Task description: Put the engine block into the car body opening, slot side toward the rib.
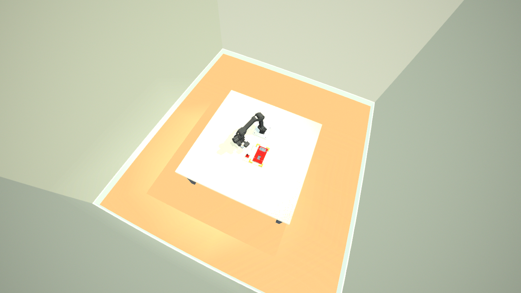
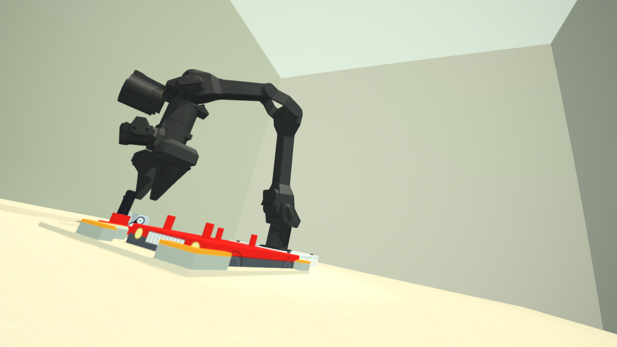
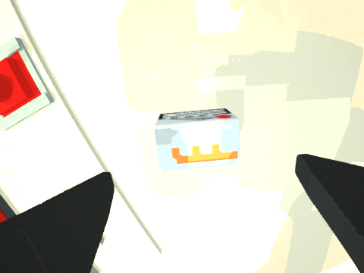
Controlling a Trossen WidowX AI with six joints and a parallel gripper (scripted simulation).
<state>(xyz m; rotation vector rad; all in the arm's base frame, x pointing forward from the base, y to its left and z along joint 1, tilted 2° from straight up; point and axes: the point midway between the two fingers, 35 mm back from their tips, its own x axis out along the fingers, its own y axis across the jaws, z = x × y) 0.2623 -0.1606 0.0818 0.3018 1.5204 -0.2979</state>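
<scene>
My gripper tip is 50 mm above the engine block.
</scene>
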